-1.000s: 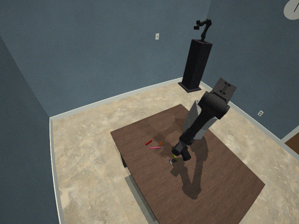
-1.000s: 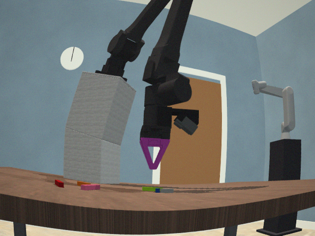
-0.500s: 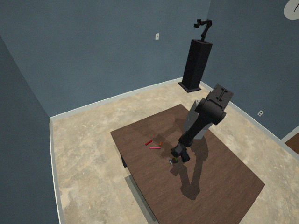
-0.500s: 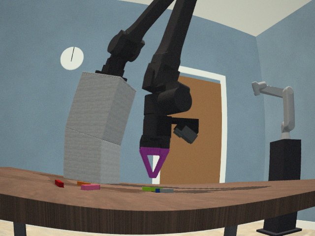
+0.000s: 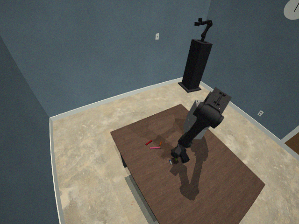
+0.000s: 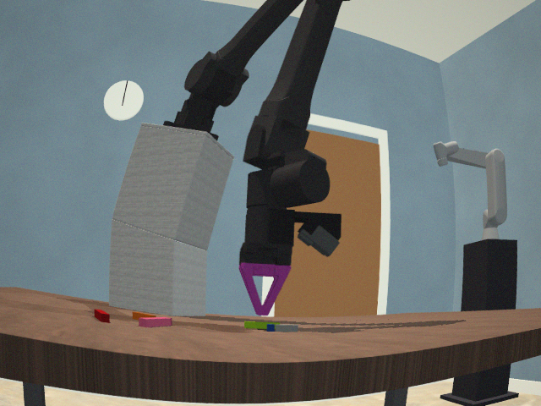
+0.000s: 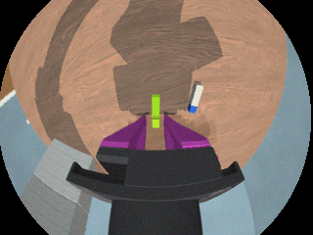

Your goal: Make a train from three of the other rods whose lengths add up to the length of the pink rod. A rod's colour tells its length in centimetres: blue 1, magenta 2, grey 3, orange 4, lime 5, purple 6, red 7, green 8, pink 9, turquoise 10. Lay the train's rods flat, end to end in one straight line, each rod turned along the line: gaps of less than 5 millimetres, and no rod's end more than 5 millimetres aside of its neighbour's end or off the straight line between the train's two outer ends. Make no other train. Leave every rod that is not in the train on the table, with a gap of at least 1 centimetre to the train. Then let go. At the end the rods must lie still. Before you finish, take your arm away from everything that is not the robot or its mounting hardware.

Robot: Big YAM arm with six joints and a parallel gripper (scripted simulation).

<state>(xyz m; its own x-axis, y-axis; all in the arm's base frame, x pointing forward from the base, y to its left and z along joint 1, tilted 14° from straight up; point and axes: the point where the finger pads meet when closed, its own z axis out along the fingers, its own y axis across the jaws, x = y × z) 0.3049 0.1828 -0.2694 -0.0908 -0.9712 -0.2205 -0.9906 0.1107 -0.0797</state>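
My hand is 20 mm above the lime rod. Round my hand: orange rod (170 mm to the right, 50 mm ahead, 20 mm below); then grey rod (60 mm ahead, 20 mm to the left, 20 mm below); then blue rod (50 mm ahead, 20 mm below).
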